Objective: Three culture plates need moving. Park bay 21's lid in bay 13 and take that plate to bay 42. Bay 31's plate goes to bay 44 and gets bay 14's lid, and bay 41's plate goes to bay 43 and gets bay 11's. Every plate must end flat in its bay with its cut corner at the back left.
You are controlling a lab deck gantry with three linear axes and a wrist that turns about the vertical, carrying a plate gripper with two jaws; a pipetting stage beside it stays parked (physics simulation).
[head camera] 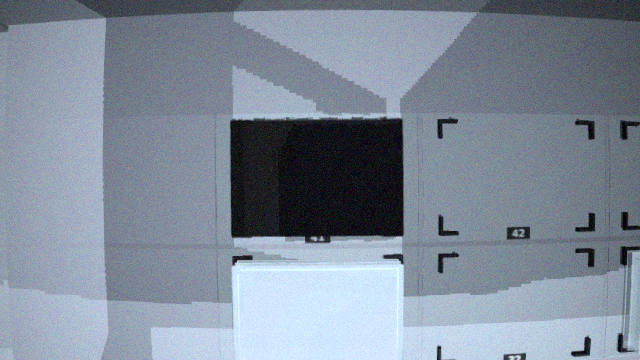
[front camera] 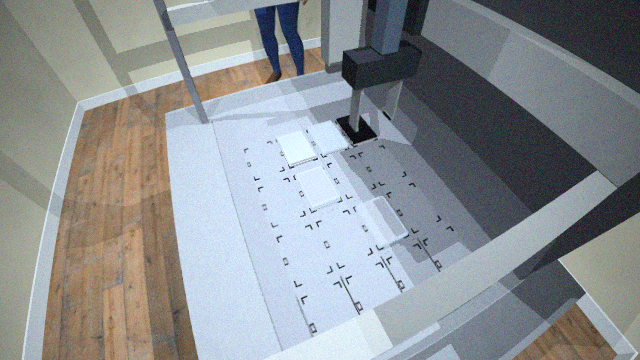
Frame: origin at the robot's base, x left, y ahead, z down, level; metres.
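Seen in the pictures: gripper, fingertip midpoint: [front camera: 371, 121]; robot's base, origin of the base link: [front camera: 245, 150].
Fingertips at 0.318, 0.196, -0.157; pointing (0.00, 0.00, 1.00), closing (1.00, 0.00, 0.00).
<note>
Offsets run from my fingertips to a thing's middle, as dx, dy, dz. "*": to the spot under its first point.
A black plate @(+0.046, -0.132, +0.145) [front camera: 365, 134] [head camera: 320, 177] lies flat in bay 41; its cut corner cannot be made out. My gripper [front camera: 370, 123] is open, its jaws above the black plate and wider apart than it. It does not show in the head view. A pale plate @(-0.061, -0.132, +0.145) [front camera: 327, 137] [head camera: 317, 312] sits in bay 31, directly in front. A pale covered plate @(-0.168, -0.132, +0.145) [front camera: 297, 148] sits in bay 21. No lid can be made out in bays 11, 13 or 14. Bay 42 @(* +0.047, +0.030, +0.157) [head camera: 515, 175] shows its corner marks and no plate.
A pale flat piece @(-0.168, +0.032, +0.150) [front camera: 318, 187] lies in bay 22. A clear, lid-like piece @(-0.061, +0.196, +0.150) [front camera: 385, 220] lies in bay 33; its edge @(* -0.059, +0.134, +0.150) [head camera: 633, 300] shows at the right of the head view. A light beam [front camera: 490, 235] crosses the near side. A person's legs [front camera: 280, 40] show beyond the deck.
</note>
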